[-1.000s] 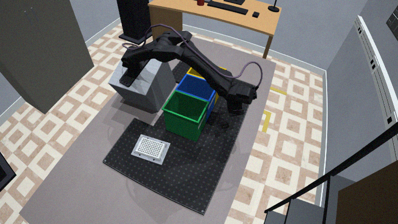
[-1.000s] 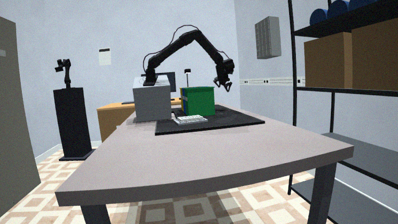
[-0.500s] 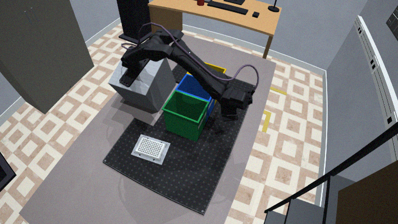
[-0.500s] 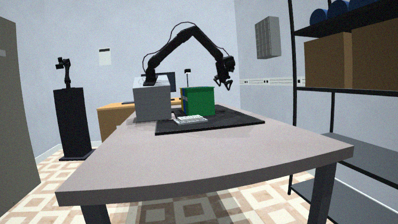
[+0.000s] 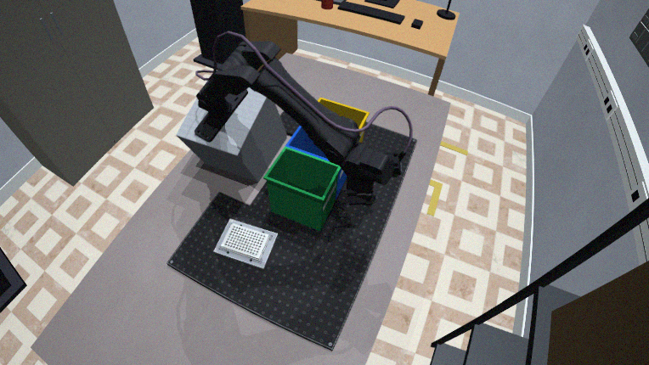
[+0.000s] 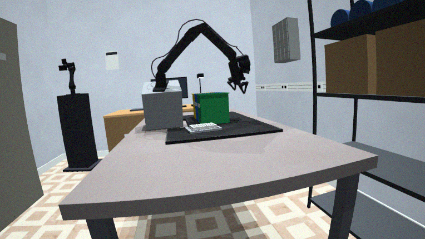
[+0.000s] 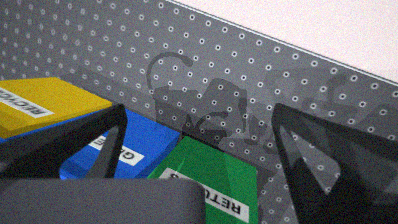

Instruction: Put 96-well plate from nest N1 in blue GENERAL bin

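Right now the white 96-well plate is 26 cm to the right of my hand, 25 cm behind it and 17 cm below it. Also, from my hand: blue bin 20 cm behind, 10 cm below, 8 cm to the left; yellow bin 22 cm behind, 21 cm to the left, 10 cm below; green bin 18 cm behind, 10 cm below, 5 cm to the right.
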